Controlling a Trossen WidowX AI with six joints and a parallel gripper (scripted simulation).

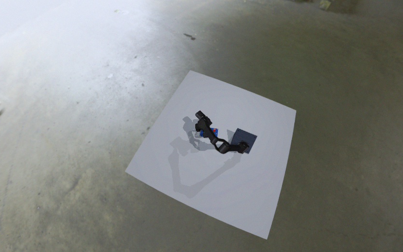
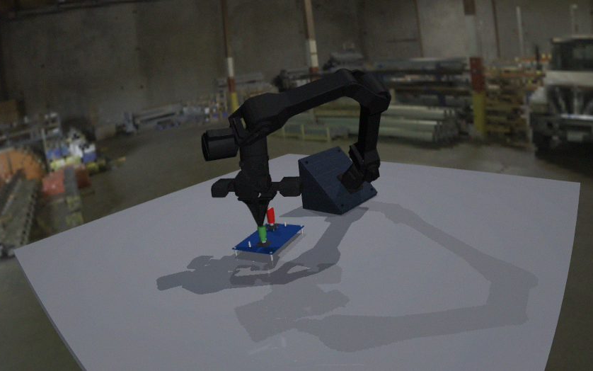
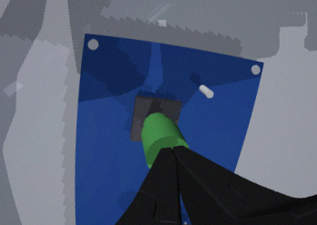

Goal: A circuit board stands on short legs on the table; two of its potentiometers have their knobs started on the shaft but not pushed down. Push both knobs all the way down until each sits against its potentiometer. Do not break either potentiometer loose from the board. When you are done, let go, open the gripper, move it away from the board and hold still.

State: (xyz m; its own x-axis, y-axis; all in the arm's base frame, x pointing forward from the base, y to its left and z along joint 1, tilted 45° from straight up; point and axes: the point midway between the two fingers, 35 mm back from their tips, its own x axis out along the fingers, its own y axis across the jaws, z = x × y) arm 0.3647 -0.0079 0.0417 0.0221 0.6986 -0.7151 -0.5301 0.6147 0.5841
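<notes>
Right now the green knob is 20 mm below my gripper tip. Round my gripper tip: red knob (70 mm behind, 50 mm to the right).
</notes>
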